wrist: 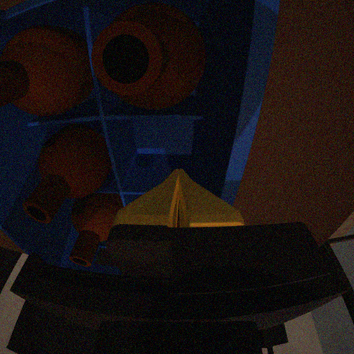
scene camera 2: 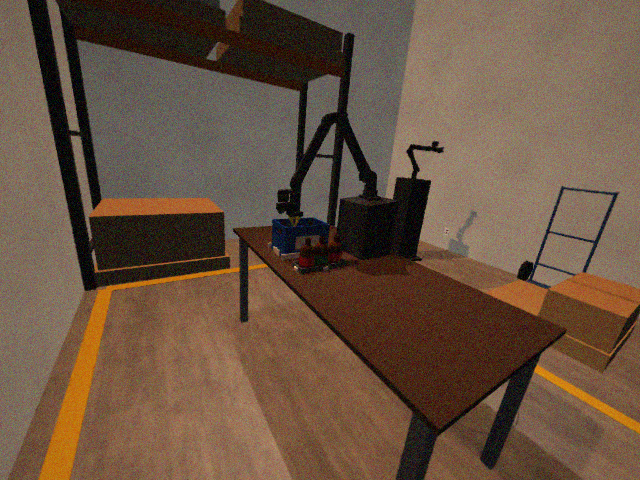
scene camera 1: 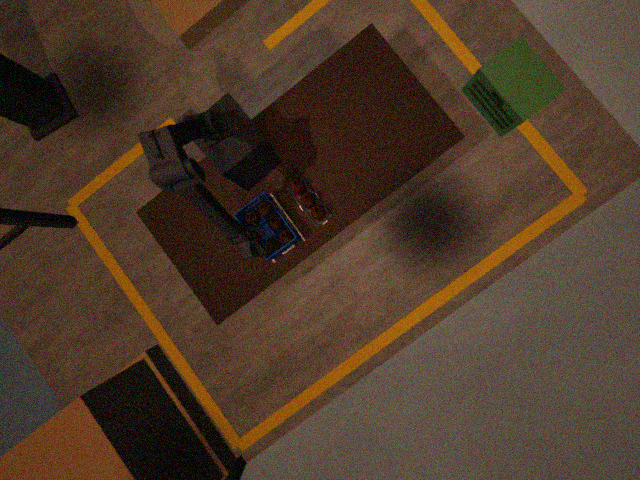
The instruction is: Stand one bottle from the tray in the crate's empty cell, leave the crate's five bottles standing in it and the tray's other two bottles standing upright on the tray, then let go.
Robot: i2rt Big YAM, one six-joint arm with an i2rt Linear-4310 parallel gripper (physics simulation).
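Frame: origin at the arm's base, x ahead, y left, z up, level; centimetres.
Where they show: arm's base, origin of its link: point(scene camera 2: 369, 198) point(scene camera 1: 215, 132).
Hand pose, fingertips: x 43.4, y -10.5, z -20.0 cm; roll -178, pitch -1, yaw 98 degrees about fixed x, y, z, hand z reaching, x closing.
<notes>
Each offset is from my fingertips to the centre of the thing. "*": to the spot under its first point. Level surfaces: height alone.
The blue crate @[dx -1.5, dy +6.5, dz -3.7 cm] point(scene camera 1: 283, 251) point(scene camera 2: 283, 237) point(wrist: 248, 117) stands on the table. The wrist view shows four dark red-brown bottles in it, including one bottle point(wrist: 165, 75) at top right; a cell point(wrist: 162, 136) below that bottle shows no bottle. The cell nearer the gripper is hidden. My gripper point(scene camera 2: 294, 222) point(wrist: 178, 175) is shut and empty, pointing down at the crate's opening, about rim height; its tips are hidden in scene camera 1. Beside the crate, the tray @[* dx +9.6, dy +32.6, dz -10.9 cm] point(scene camera 1: 325, 222) point(scene camera 2: 305, 269) bears three upright bottles, the nearest to the table edge being one bottle @[dx +3.8, dy +31.8, dz -4.2 cm] point(scene camera 1: 318, 212) point(scene camera 2: 306, 255).
The brown table @[dz -12.4 cm] point(scene camera 1: 361, 118) point(scene camera 2: 392, 315) extends from the tray away from the crate. The arm's dark pedestal point(scene camera 2: 366, 227) stands beside crate and tray. A storage rack point(scene camera 2: 345, 77), a large box point(scene camera 2: 160, 240) and a second arm on a dark column point(scene camera 2: 412, 217) stand beyond the table.
</notes>
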